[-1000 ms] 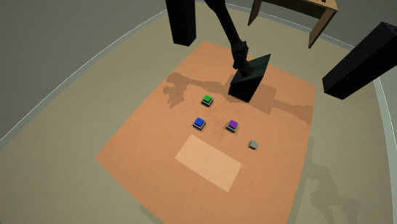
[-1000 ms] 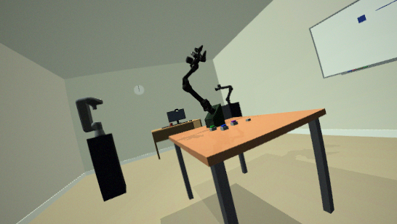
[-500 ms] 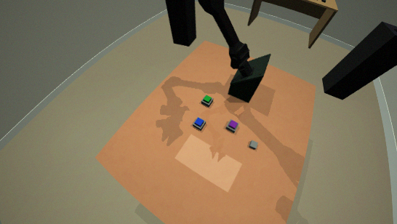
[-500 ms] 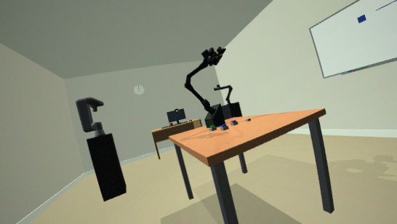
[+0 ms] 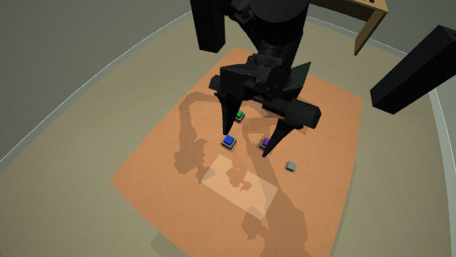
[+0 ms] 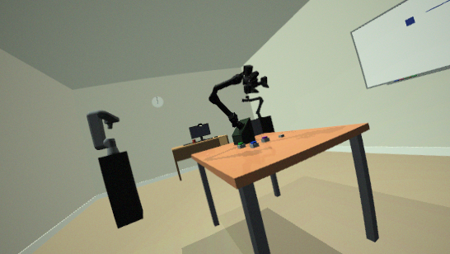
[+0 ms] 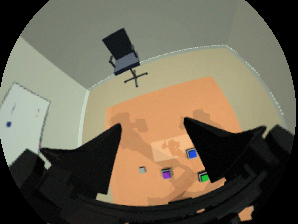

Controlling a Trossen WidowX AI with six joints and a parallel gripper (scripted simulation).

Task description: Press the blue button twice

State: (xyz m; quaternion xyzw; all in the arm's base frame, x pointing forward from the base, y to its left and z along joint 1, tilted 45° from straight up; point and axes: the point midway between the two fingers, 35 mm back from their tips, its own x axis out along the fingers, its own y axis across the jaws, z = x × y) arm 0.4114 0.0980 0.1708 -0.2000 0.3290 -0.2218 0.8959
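Now: gripper tip 13 cm past the blue button, 9 cm to the left of it and 33 cm above it. Round my gripper tip: small grey block 13 cm behind, 19 cm to the left, 35 cm below; then purple button 18 cm behind, 7 cm to the left, 33 cm below; then green button 27 cm behind, 10 cm to the right, 33 cm below.
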